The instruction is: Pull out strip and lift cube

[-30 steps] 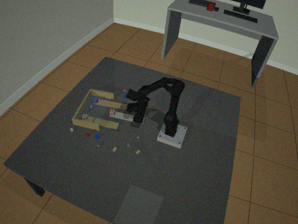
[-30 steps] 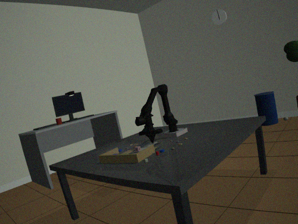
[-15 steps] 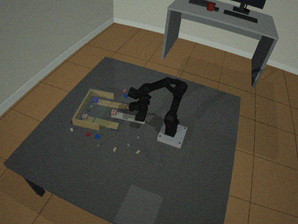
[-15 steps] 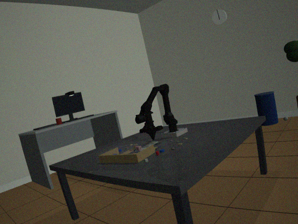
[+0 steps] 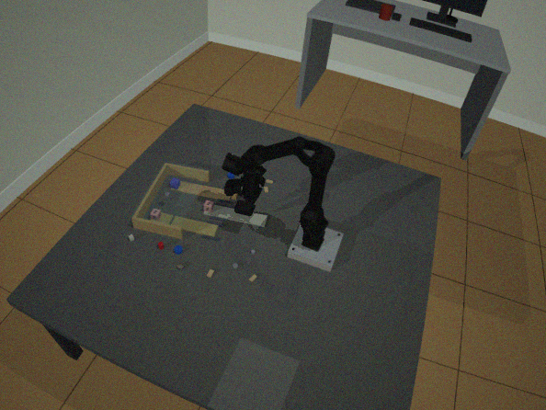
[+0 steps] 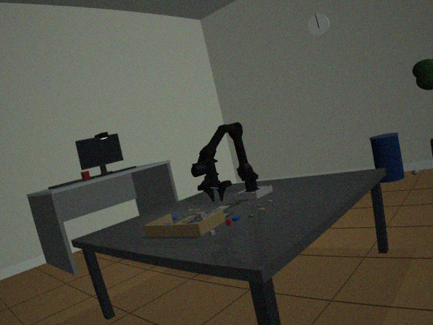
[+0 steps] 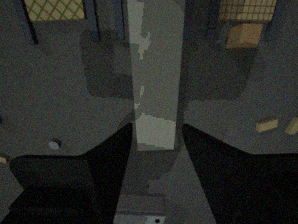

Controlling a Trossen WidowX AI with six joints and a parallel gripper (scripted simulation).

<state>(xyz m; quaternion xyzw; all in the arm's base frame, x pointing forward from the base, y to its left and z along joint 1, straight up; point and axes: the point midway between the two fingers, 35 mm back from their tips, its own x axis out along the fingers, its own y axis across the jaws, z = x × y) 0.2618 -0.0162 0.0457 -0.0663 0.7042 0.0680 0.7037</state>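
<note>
My gripper tip is 50 mm short of the strip, 10 mm to the right of it and 40 mm above it. Also, from my gripper tip: red piece: 210 mm ahead, 280 mm to the left, 40 mm below.
</note>
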